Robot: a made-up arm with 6 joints. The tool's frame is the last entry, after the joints. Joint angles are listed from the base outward. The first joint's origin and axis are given. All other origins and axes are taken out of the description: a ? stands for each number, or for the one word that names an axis. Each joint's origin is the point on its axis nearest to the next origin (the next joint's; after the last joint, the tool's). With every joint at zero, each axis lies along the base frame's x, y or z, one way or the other. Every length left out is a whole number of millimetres.
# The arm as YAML. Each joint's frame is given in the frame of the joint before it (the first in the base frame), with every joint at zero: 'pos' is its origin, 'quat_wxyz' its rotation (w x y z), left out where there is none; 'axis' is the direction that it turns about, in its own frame. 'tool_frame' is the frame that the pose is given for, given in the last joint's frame.
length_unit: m
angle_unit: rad
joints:
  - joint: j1
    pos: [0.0, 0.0, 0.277]
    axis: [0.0, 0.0, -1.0]
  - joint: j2
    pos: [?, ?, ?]
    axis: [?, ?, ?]
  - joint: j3
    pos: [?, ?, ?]
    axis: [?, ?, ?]
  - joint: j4
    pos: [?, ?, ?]
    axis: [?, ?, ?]
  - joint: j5
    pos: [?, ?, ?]
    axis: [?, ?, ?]
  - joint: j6
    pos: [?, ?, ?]
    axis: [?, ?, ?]
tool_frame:
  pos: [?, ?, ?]
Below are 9 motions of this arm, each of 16 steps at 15 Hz.
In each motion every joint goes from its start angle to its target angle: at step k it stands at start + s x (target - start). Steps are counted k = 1, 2, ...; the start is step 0. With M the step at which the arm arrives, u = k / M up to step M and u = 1 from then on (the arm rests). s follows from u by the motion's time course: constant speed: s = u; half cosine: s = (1 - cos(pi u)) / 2; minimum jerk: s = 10 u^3 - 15 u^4 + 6 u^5.
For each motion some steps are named. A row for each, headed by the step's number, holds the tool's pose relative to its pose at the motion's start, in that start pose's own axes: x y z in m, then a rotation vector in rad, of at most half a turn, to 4 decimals.
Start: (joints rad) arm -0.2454 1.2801 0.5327 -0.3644 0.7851 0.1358
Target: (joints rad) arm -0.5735 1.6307 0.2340 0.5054 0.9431 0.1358
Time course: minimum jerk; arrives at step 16
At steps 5, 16:
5: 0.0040 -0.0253 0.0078 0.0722 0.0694 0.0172
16: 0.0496 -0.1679 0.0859 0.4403 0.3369 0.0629

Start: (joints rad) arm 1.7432 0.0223 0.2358 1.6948 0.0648 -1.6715
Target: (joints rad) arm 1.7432 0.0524 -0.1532 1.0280 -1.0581 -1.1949
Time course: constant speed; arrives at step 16
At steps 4, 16:
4: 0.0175 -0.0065 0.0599 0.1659 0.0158 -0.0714
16: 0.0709 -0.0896 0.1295 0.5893 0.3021 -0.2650

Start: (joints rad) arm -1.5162 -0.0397 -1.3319 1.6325 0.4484 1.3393
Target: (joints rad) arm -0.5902 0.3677 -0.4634 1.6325 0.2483 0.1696
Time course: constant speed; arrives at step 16
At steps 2, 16:
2: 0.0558 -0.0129 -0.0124 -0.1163 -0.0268 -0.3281
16: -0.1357 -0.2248 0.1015 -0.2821 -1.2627 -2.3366

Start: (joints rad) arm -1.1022 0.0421 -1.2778 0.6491 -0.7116 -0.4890
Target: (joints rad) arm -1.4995 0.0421 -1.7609 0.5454 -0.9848 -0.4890
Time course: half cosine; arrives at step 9
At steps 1, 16:
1: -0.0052 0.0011 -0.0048 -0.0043 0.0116 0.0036
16: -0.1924 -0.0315 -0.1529 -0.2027 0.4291 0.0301

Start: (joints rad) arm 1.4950 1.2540 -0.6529 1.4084 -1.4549 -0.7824
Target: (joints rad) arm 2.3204 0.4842 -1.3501 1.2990 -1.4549 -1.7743
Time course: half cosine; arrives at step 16
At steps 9, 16:
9: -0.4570 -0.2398 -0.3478 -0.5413 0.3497 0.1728
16: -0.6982 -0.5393 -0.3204 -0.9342 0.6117 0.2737

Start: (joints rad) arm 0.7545 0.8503 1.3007 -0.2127 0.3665 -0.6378
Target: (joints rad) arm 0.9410 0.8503 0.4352 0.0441 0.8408 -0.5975
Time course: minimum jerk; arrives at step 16
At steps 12, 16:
12: -0.2287 0.1679 0.3084 0.7665 0.4209 0.3888
16: -0.2410 0.1656 0.3595 0.8692 0.4467 0.4286

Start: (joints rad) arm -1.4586 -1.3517 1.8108 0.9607 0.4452 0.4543
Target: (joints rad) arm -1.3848 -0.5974 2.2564 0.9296 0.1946 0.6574
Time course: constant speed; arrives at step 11
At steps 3, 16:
3: -0.0363 -0.1000 -0.0366 -0.1073 0.1386 -0.2898
16: -0.2623 -0.2778 -0.0543 -0.3999 0.5440 -1.0402

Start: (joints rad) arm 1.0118 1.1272 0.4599 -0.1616 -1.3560 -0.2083
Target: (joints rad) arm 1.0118 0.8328 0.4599 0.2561 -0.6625 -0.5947
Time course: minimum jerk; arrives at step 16
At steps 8, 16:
8: -0.1391 0.0328 -0.1090 -0.1957 0.1642 0.1443
16: -0.3129 0.0414 -0.1908 -0.3637 0.3600 0.3144

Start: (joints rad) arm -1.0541 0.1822 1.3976 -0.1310 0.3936 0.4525
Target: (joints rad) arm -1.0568 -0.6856 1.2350 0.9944 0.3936 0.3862
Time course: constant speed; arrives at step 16
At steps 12, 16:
12: 0.2235 0.0299 0.3743 1.1025 -0.0132 0.1843
16: 0.2583 -0.0171 0.4873 1.4107 -0.0141 0.3993

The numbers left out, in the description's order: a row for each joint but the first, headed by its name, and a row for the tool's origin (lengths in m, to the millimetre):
j2: xyz -0.119 -0.014 0.0, axis -1.0 0.0 0.0
j3: xyz 0.0 -0.117 -0.095, axis -1.0 0.0 0.0
j4: xyz 0.0 -0.148 -0.364, axis 0.0 1.0 0.0
j5: xyz -0.071 0.0 0.028, axis 0.0 0.0 1.0
j6: xyz 0.1 -0.006 0.0, axis 0.0 0.0 1.0
tool: xyz 0.075 0.341 0.0

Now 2 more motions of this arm.
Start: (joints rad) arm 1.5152 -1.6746 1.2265 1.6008 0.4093 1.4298
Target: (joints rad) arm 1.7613 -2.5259 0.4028 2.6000 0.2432 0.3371
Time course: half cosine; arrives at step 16
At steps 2, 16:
2: 0.0214 -0.0131 0.0127 0.0314 -0.0132 0.0162
16: 0.6105 0.2076 0.1277 0.1653 0.8200 0.3145

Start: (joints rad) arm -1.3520 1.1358 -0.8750 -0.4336 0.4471 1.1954
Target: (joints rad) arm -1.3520 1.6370 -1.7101 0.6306 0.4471 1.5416
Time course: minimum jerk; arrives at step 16
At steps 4, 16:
4: 0.0041 -0.0060 0.0405 0.1068 -0.0419 0.0230
16: -0.0425 -0.1974 0.2811 0.9433 -0.5967 0.3441

